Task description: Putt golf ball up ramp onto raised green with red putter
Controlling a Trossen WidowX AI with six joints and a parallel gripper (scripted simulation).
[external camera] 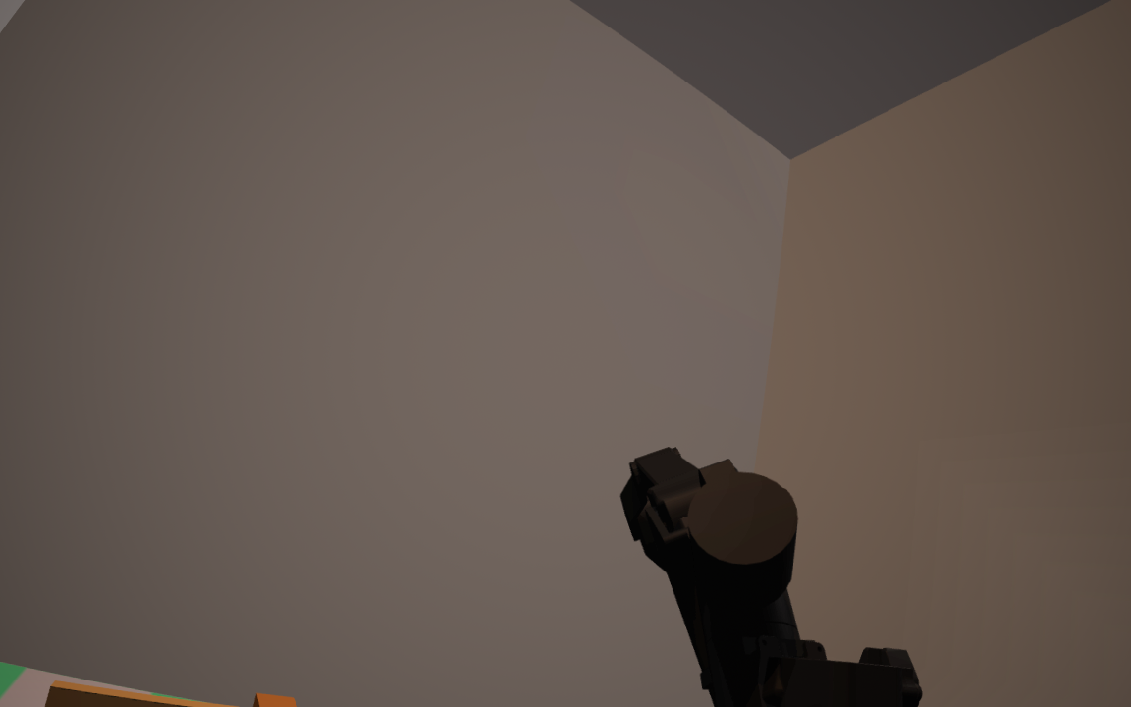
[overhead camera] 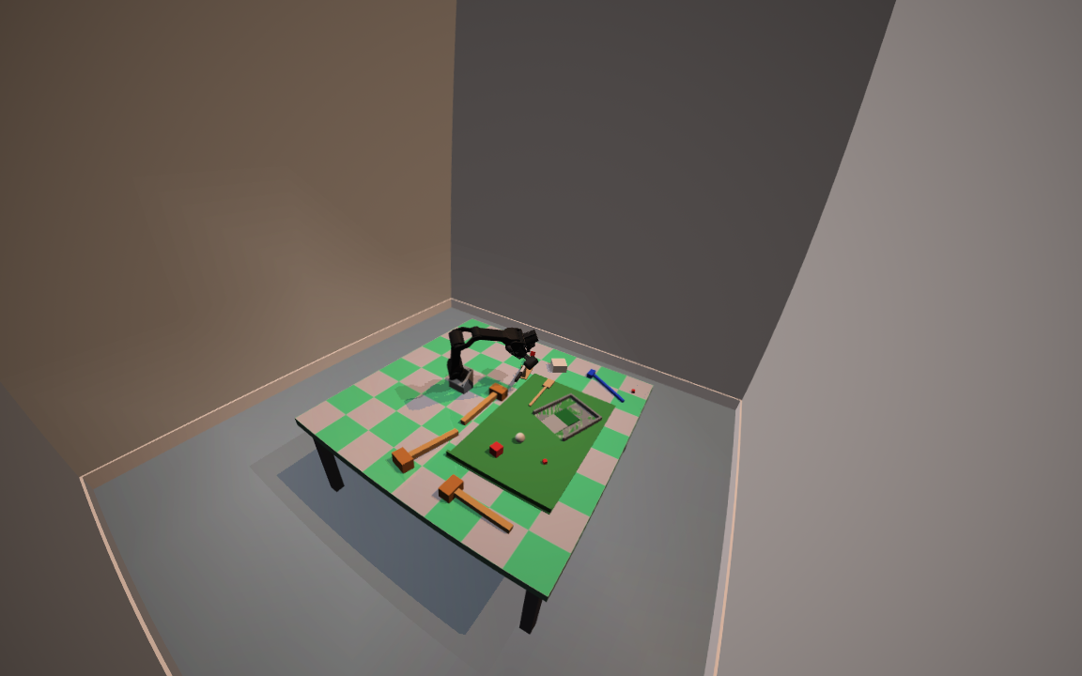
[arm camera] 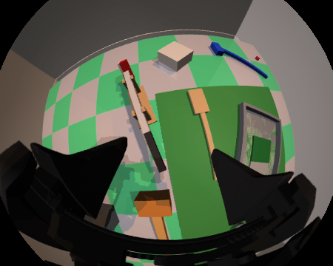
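The red putter is 7 cm behind my gripper tip, 10 cm to the left of it and 10 cm below it. Also, from my gripper tip: dark green mat 24 cm ahead, 19 cm to the right, 15 cm below; blue putter 32 cm ahead, 31 cm to the left, 14 cm below; white golf ball 22 cm ahead, 32 cm to the right, 13 cm below.
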